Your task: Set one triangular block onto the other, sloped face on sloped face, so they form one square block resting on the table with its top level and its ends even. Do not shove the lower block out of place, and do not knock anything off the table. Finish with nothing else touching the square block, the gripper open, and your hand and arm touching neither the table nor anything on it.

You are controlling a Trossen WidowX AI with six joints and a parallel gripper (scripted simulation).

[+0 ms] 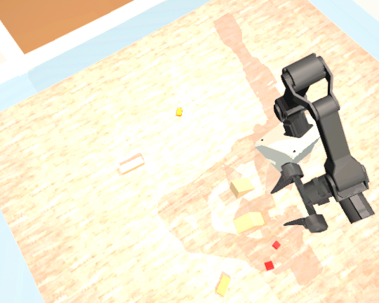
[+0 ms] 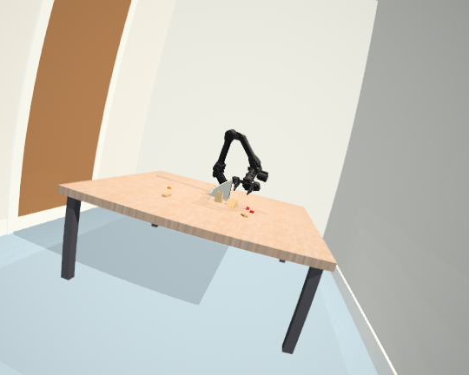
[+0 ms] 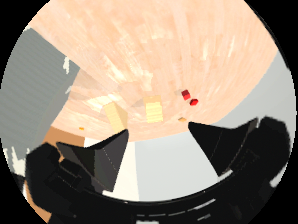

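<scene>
Now: the tan triangular block 60 mm ahead of my gripper tip, 30 mm to the right of it and 60 mm below it. The rest, counted from my gripper tip: orange cube 50 mm behind, 450 mm to the right, 80 mm below; then flat wooden block 190 mm ahead, 410 mm to the right, 80 mm below.
</scene>
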